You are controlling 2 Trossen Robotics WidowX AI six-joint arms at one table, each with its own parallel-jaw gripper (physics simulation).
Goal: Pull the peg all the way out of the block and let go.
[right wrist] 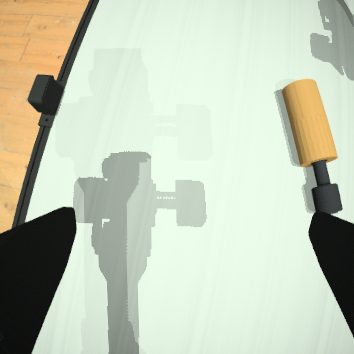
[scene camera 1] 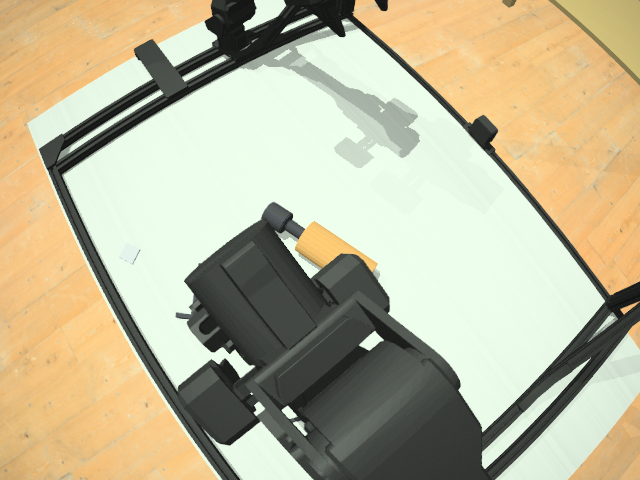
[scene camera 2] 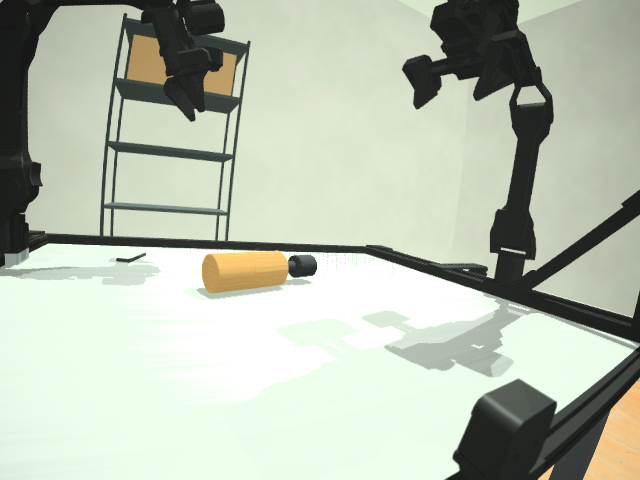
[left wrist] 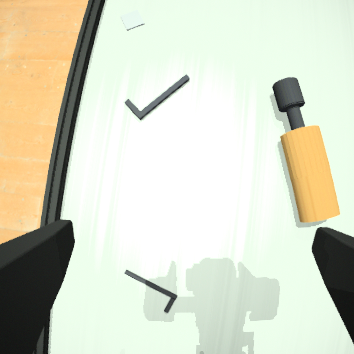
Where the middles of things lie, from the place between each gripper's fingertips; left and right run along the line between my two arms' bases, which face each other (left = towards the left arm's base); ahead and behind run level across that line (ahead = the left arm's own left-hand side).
Scene:
The wooden block [scene camera 2: 221,272] is 250 mm below my left hand, 150 mm behind it and 120 mm to the right of it. Round my left hand: dark peg [scene camera 1: 280,219] 250 mm below, 180 mm to the right, 100 mm behind.
I see the dark peg 160 mm ahead of my right hand, 170 mm to the left of it and 260 mm below it. From my right hand the other things lie so: wooden block 110 mm ahead, 230 mm to the left, 260 mm below.

